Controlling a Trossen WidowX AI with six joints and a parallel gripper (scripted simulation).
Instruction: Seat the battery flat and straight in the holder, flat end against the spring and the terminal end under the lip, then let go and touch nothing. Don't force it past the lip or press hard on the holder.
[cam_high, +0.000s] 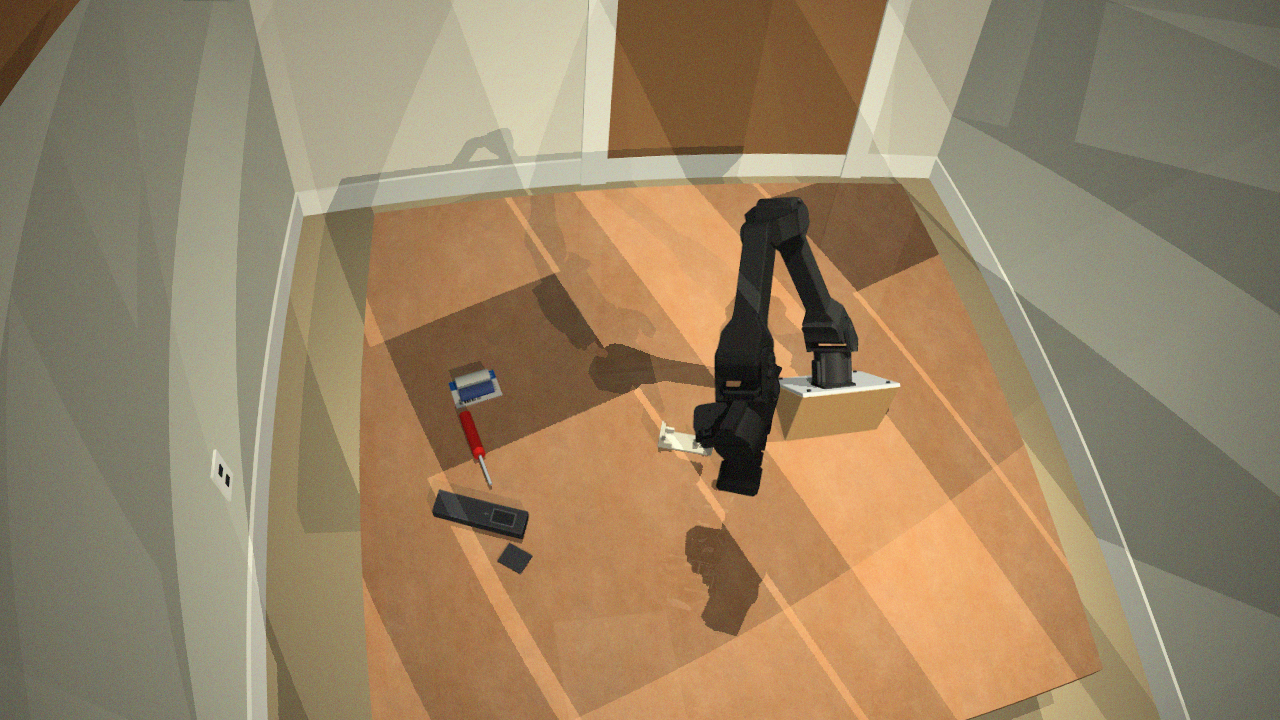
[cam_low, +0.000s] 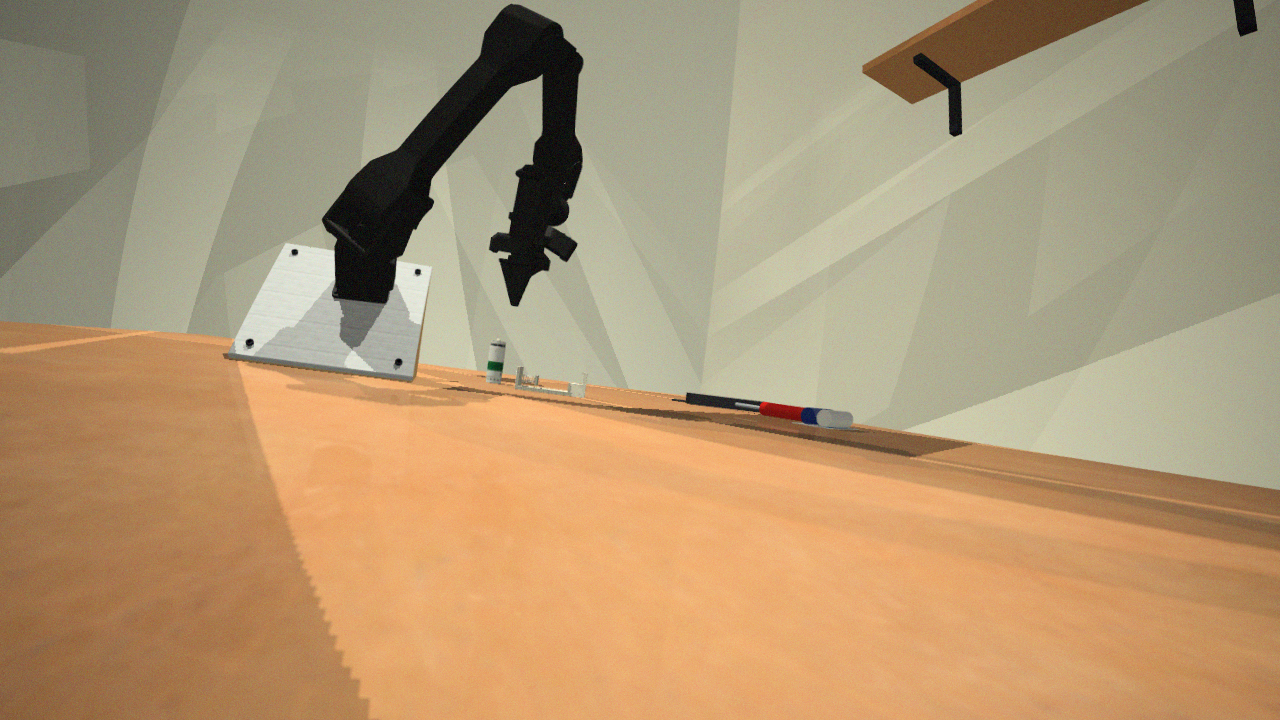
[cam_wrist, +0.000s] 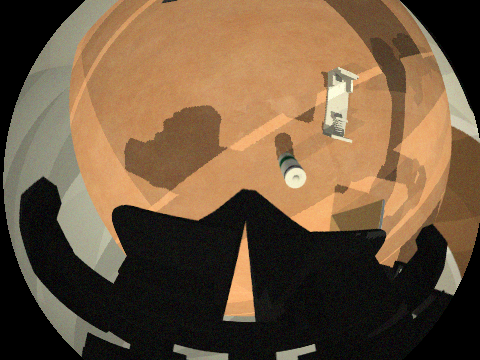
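Now: gripper tip 2 cm past the battery, 4 cm to the left of it and 9 cm above it. From my gripper tip the other things lie so: red-handled screwdriver: 41 cm ahead, 15 cm to the right, 11 cm below; then small black square: 37 cm ahead, 5 cm to the left, 12 cm below; then black remote: 42 cm ahead, 3 cm to the right, 11 cm below.
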